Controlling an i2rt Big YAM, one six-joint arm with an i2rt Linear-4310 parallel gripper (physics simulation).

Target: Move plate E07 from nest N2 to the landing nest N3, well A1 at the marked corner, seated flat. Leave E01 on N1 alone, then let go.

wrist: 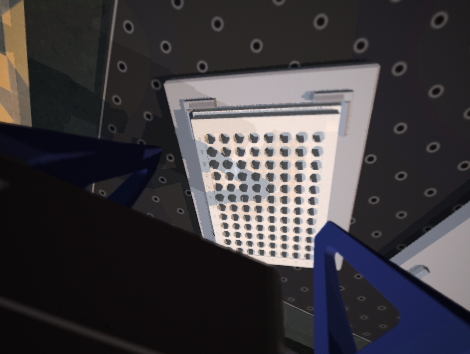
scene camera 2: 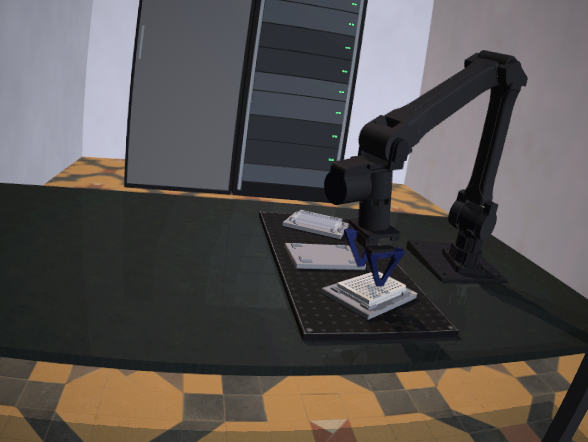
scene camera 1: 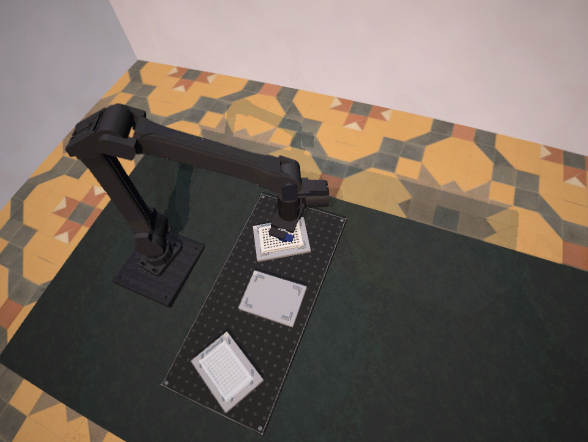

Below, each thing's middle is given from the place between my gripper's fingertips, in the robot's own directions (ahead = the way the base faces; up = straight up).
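Scene:
Clear well plate [scene camera 1: 226, 371]: my hand 4 cm above it, 5 cm short of it, 43 cm to the left of it.

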